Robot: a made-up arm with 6 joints.
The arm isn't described. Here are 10 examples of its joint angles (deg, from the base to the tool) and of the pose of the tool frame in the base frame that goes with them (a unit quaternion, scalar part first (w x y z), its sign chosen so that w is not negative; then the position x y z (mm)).
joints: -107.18 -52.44 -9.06 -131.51 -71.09 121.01
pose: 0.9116 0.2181 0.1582 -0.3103 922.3 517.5 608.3
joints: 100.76 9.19 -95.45 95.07 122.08 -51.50
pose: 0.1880 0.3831 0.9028 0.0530 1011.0 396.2 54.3
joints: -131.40 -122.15 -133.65 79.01 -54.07 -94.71
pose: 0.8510 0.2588 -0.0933 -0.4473 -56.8 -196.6 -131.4
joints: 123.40 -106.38 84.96 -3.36 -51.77 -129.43
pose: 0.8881 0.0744 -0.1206 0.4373 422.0 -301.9 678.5
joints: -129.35 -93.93 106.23 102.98 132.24 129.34
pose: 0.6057 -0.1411 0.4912 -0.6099 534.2 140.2 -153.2
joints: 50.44 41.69 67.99 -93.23 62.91 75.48
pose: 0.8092 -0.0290 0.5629 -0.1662 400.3 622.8 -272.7
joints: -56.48 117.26 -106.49 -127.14 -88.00 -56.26
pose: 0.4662 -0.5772 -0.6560 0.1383 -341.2 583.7 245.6
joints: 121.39 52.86 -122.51 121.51 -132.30 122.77
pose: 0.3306 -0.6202 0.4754 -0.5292 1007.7 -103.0 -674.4
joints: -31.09 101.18 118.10 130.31 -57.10 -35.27
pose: 0.8706 -0.3960 0.1713 -0.2364 882.5 81.2 373.9
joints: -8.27 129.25 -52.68 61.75 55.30 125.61
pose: 0.4790 0.5945 0.4474 -0.4657 391.9 329.0 459.3
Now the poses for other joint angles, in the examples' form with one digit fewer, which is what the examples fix.
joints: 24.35 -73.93 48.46 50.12 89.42 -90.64
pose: 0.765 -0.541 0.336 -0.100 527 -424 -129
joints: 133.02 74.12 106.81 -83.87 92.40 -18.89
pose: 0.731 -0.325 0.575 -0.173 138 25 -390
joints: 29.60 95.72 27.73 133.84 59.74 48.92
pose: 0.567 -0.243 -0.735 -0.282 687 446 115
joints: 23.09 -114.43 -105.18 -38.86 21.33 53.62
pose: 0.161 -0.664 -0.681 -0.265 1008 -276 692
